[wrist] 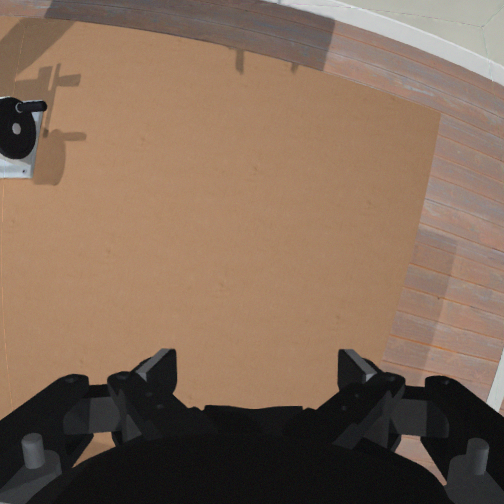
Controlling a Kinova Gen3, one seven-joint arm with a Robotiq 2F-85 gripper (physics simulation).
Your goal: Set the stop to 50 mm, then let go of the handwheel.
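Observation:
A black handwheel point(16, 128) with a short black crank handle point(31, 106) sits on a pale grey bracket point(20, 160) at the far left edge of the wrist view, partly cut off. The stop and its scale are out of view. My gripper point(256, 367) is open and empty, its two black fingers spread wide at the bottom of the view, far to the right of and well apart from the handwheel.
The brown table top point(225, 210) fills most of the view. Wooden floor planks point(450, 250) lie beyond its right and far edges, and a white skirting with a pale wall point(440, 25) shows at the top right.

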